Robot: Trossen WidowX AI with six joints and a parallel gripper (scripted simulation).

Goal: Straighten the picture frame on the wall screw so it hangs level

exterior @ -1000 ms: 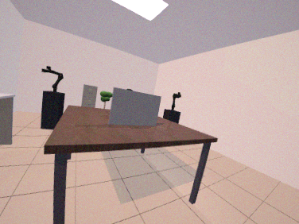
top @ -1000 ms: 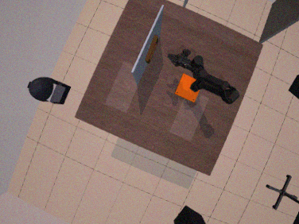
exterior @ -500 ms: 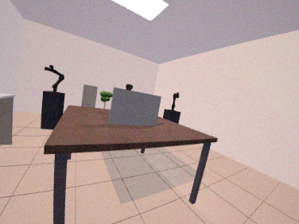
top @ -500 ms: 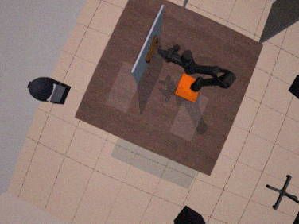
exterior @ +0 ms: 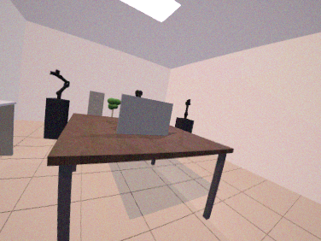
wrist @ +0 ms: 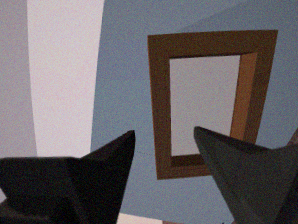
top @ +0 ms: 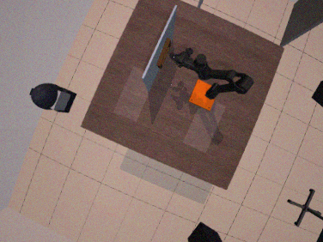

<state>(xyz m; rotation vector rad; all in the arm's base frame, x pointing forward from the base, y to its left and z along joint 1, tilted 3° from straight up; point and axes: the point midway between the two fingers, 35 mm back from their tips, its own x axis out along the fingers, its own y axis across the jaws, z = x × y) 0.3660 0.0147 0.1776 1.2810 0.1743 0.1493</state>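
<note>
Right now the brown picture frame is 5 cm below my gripper tip and 5 cm ahead of it. The rest, counted from my gripper tip: wall panel: 6 cm below, 6 cm ahead.
</note>
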